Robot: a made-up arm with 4 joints.
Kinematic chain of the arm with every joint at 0, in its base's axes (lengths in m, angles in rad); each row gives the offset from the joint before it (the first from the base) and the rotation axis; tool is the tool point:
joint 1: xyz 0 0 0.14 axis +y
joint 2: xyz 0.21 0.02 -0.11 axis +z
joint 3: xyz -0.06 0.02 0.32 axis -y
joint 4: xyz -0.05 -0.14 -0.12 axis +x
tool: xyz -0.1 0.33 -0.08
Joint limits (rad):
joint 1: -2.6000..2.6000
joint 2: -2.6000..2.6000
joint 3: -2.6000..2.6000
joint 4: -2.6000..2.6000
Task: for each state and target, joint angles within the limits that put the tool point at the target. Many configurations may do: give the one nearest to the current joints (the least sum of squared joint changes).
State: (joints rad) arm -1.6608 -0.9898 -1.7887 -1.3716
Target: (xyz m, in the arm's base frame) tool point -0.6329 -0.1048 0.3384
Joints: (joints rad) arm -1.1890 -0.4836 -2.5667 -1.6696
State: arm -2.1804 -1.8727 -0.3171 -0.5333
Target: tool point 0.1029 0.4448 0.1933
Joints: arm -1.5464 -1.5450 -0.5531 -1.4013
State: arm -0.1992 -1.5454 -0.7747 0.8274
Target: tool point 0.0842 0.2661 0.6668
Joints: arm -0.8187 -1.6295 -1.2295 0.1251
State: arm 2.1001 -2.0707 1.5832 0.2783
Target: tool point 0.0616 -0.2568 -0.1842
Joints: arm 1.8654 -2.0573 1.9437 -0.0832
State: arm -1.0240 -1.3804 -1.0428 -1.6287
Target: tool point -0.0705 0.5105 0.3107
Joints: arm -0.8671 -1.2486 -1.1263 -0.8546
